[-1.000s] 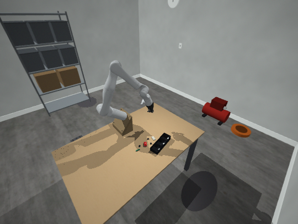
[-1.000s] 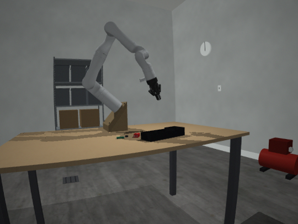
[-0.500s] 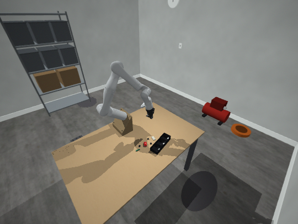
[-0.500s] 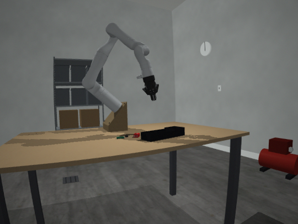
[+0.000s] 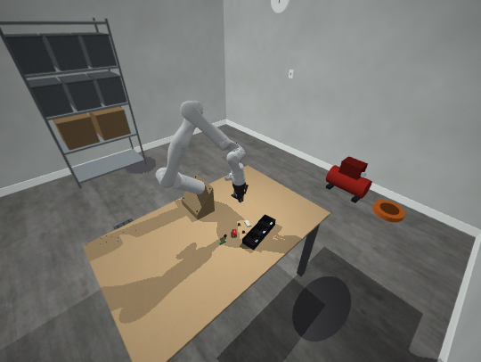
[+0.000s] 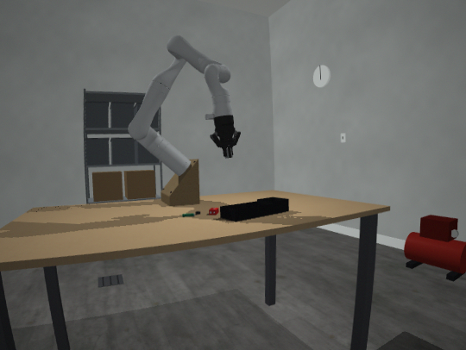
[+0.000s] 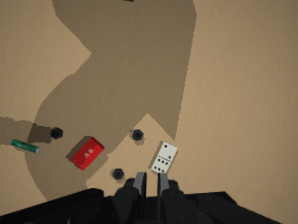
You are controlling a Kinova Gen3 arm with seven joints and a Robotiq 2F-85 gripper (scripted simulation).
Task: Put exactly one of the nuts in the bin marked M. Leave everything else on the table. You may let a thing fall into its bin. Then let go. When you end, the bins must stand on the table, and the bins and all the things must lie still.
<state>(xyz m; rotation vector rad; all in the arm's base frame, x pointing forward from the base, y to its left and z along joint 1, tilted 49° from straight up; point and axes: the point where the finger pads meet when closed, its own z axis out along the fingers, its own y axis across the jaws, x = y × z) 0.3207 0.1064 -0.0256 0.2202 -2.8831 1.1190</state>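
Right now my hand is 200 mm above the black three-compartment bin, 130 mm short of it and 50 mm to the right of it. Round my hand: red 9V battery: 210 mm below, 80 mm to the right, 40 mm ahead; then green AA battery: 220 mm below, 180 mm to the right, 40 mm ahead; then white domino: 220 mm below, 40 mm to the left, 20 mm ahead.
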